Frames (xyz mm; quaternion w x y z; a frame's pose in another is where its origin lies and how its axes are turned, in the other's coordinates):
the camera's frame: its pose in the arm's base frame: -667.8 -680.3 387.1 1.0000 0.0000 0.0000 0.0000
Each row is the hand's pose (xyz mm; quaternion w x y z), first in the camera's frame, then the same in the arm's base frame.
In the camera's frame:
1: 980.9 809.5 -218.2 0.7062 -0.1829 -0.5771 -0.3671
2: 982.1 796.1 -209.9 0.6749 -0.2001 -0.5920 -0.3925
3: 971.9 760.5 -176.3 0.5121 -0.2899 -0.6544 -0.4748
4: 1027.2 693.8 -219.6 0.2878 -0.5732 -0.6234 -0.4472
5: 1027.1 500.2 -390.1 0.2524 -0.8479 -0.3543 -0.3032
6: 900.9 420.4 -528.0 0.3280 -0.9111 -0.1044 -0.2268
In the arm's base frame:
1: 313.1 129.2 168.9 0.7062 -0.1829 -0.5771 -0.3671
2: 314.3 115.8 177.2 0.6749 -0.2001 -0.5920 -0.3925
3: 304.1 80.2 210.8 0.5121 -0.2899 -0.6544 -0.4748
4: 359.4 13.5 167.5 0.2878 -0.5732 -0.6234 -0.4472
5: 359.3 -180.1 -3.0 0.2524 -0.8479 -0.3543 -0.3032
6: 233.1 -259.9 -140.9 0.3280 -0.9111 -0.1044 -0.2268

